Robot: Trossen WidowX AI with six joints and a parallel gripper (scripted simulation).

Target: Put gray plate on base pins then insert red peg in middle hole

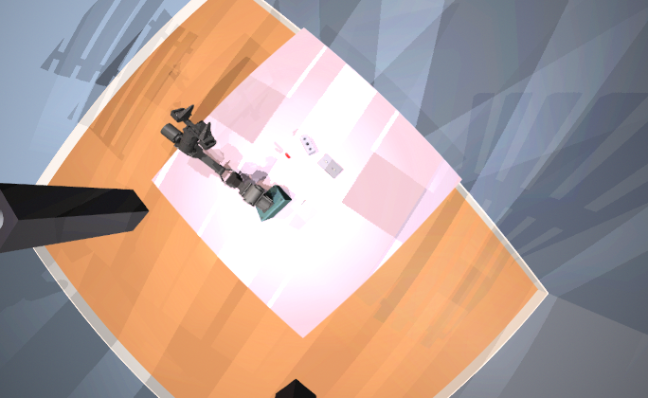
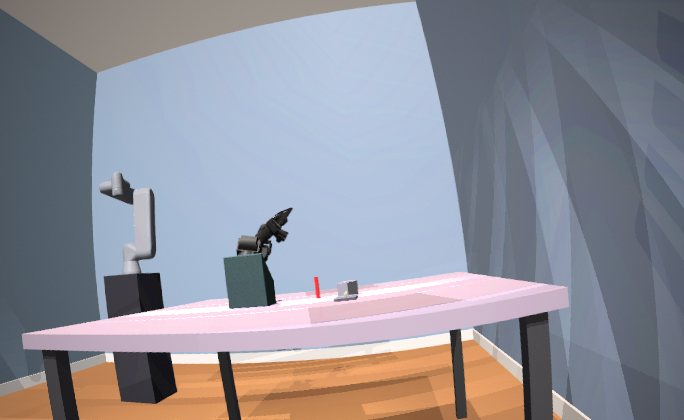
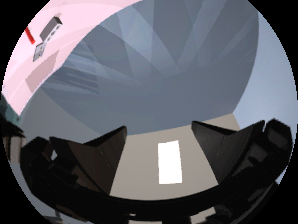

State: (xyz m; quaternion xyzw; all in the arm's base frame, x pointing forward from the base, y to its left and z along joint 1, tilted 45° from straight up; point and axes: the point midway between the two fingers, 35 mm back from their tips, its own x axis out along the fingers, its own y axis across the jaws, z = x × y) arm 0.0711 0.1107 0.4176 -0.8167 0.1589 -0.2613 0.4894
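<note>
Now: the gray plate 24 cm ahead of my gripper tip, 26 cm to the right of it and 34 cm below it. The rest, counted from my gripper tip: dark base (25 cm ahead, 42 cm to the right, 37 cm below); then red peg (13 cm ahead, 24 cm to the right, 34 cm below).
</note>
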